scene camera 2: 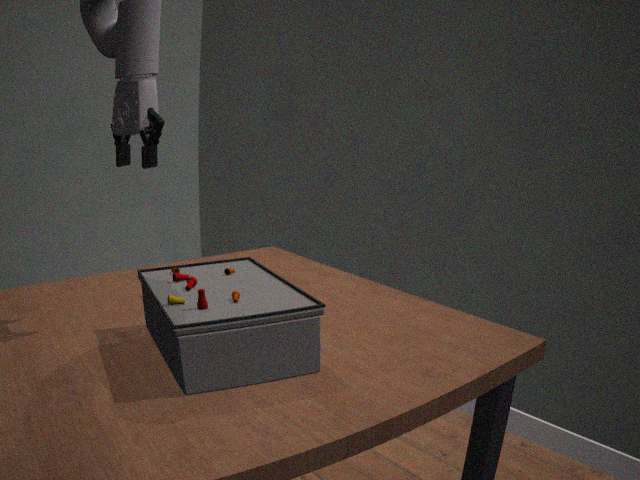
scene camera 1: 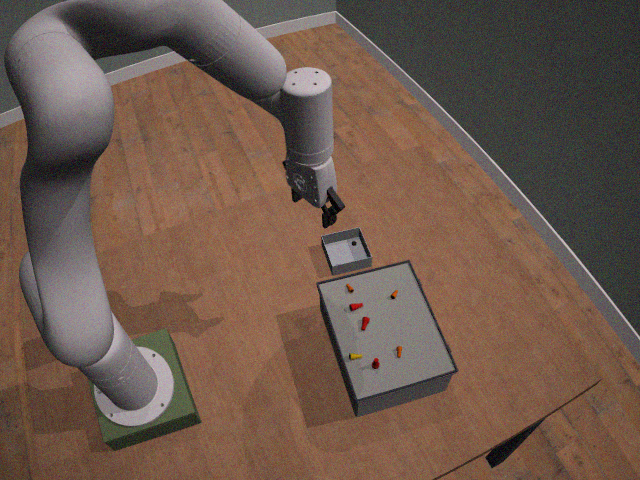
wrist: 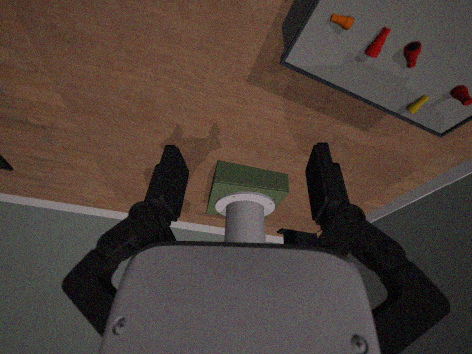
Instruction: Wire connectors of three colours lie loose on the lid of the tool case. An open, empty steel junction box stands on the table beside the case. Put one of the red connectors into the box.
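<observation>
Three red connectors are on the grey tool case [scene camera 1: 408,328] [scene camera 2: 248,353] [wrist: 327,57]: one [scene camera 1: 356,306] [scene camera 2: 180,277] [wrist: 378,43] lies on its side, another [scene camera 1: 365,323] [scene camera 2: 191,283] [wrist: 412,53] lies close by, and a third [scene camera 1: 375,363] [scene camera 2: 202,300] [wrist: 461,95] seems to stand upright near the case's near end. The steel junction box [scene camera 1: 352,266] stands beside the case's far end, open and empty; it does not show in the other views. My gripper [scene camera 1: 312,209] [scene camera 2: 135,161] [wrist: 244,157] is open and empty, high above the table, with its fingers pointing down.
Also on the lid are a yellow connector [scene camera 1: 355,356] [scene camera 2: 175,300] [wrist: 417,104] and three orange ones, one [scene camera 1: 349,288] [wrist: 342,21] near the box end, another [scene camera 1: 394,294] [scene camera 2: 229,271] farther right, another [scene camera 1: 399,351] [scene camera 2: 235,296] near the upright red one. The arm's base stands on a green block [scene camera 1: 186,397] [wrist: 250,175].
</observation>
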